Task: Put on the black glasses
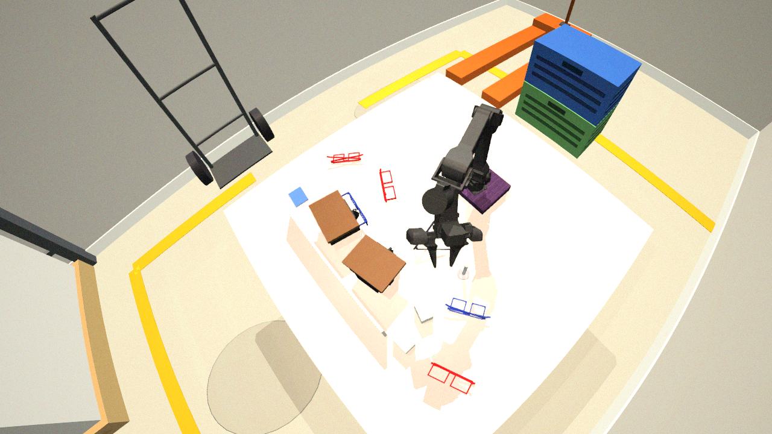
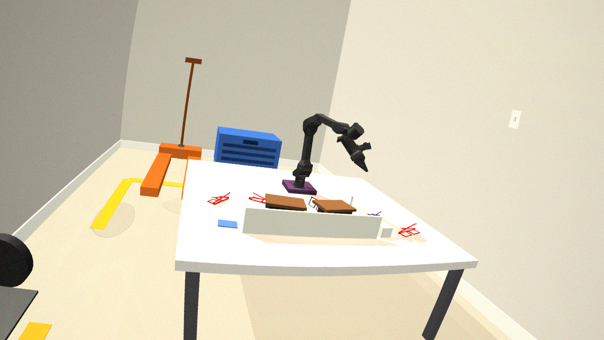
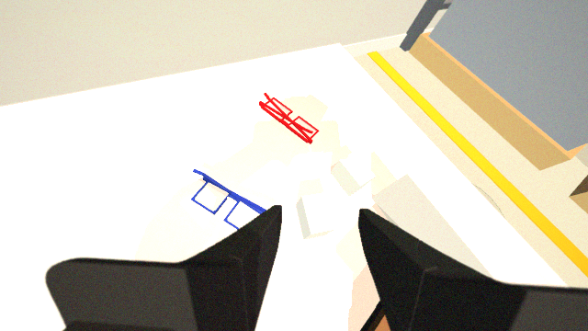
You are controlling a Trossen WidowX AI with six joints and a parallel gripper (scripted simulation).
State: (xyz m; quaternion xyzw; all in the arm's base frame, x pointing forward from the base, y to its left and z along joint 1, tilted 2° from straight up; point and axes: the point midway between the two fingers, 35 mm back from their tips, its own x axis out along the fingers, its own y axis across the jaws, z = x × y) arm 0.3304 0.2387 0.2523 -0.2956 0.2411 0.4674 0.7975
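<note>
Right now the grey peg is 230 mm below my gripper tip, 110 mm behind it and 10 mm to the right of it. Also, from my gripper tip: low panel (270 mm ahead, 260 mm to the right, 200 mm below); then blue tag (620 mm to the right, 260 mm ahead, 250 mm below).
</note>
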